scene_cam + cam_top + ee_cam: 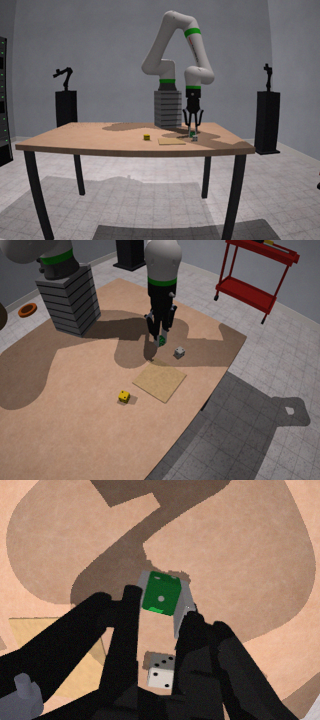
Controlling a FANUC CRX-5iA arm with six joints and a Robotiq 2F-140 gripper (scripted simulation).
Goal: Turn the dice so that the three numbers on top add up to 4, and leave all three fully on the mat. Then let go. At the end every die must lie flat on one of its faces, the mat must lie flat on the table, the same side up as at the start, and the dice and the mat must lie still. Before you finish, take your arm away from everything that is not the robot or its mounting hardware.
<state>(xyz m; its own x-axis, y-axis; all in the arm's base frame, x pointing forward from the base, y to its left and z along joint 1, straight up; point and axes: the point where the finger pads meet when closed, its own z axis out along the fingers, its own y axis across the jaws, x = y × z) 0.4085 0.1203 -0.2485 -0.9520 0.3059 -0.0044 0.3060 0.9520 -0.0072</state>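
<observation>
Right now the tan mat is 100 mm ahead of my hand, 140 mm to the right of it and 30 mm below it. From my hand the other things lie so: green die (20 mm below); then white die (100 mm ahead, 20 mm below); then yellow die (50 mm ahead, 280 mm to the right, 20 mm below).
</observation>
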